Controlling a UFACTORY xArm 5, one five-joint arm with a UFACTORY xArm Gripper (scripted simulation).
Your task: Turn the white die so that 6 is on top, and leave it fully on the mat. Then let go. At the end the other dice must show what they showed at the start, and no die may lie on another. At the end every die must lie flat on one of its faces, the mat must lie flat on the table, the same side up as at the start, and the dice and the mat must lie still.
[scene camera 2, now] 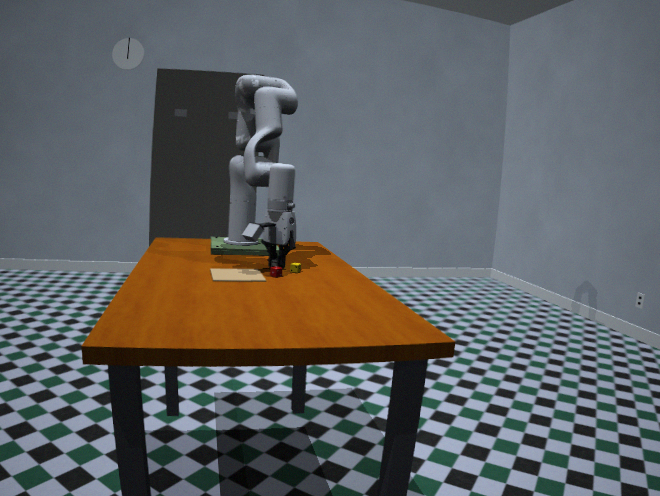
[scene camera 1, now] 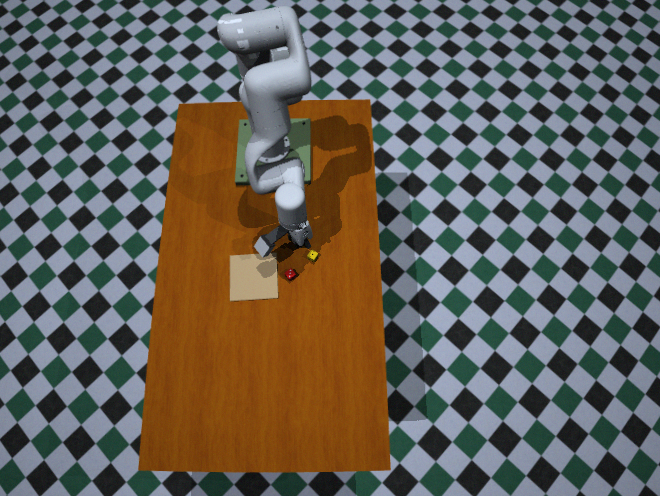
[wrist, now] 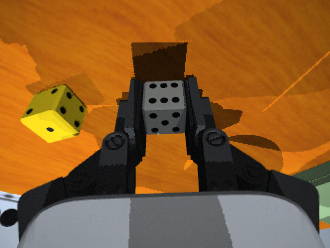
Labels:
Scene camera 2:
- my gripper: 276, 267
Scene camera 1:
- my gripper: 296, 241
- tan mat: 252, 277
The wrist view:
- my gripper: 164, 95
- yellow die: 55, 114

